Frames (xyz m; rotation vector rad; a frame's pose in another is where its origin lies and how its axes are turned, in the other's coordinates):
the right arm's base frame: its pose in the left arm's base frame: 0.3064 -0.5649 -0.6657 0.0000 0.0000 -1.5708
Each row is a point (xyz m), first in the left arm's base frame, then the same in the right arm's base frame.
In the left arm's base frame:
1: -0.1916 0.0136 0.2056
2: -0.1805 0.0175 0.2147
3: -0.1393 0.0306 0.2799
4: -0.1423 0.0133 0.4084
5: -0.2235 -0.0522 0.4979
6: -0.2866 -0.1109 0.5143
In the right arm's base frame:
1: -0.5785 -0.4980 0.8713
2: -0.5824 -0.4869 0.8804
3: -0.5955 -0.4457 0.9456
4: -0.5782 -0.4487 1.0741
5: -0.5127 -0.5299 1.1636
6: -0.4540 -0.5930 1.1800

